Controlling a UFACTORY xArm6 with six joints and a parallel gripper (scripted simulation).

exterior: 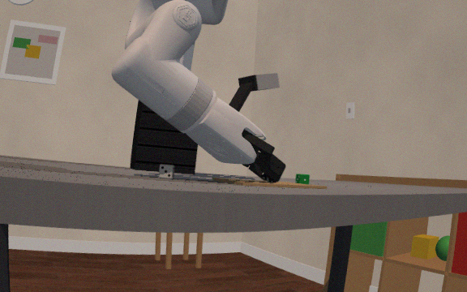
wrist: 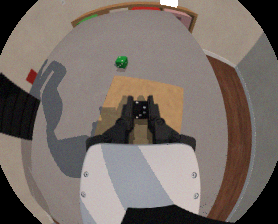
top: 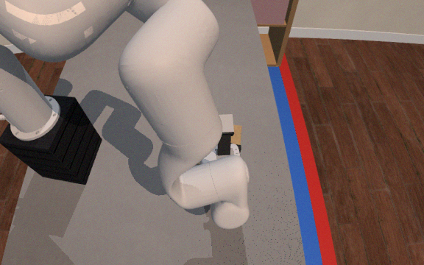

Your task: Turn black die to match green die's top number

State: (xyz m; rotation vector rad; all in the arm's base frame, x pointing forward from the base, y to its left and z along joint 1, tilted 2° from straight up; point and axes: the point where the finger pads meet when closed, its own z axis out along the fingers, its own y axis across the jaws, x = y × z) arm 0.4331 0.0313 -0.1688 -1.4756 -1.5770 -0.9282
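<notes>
The black die lies 10 mm to the left of my hand and 10 mm below it. Also, from my hand: tan mat 30 mm below; then green die 50 mm behind, 120 mm to the left, 20 mm below; then white die 20 mm behind, 160 mm to the right, 20 mm below.
</notes>
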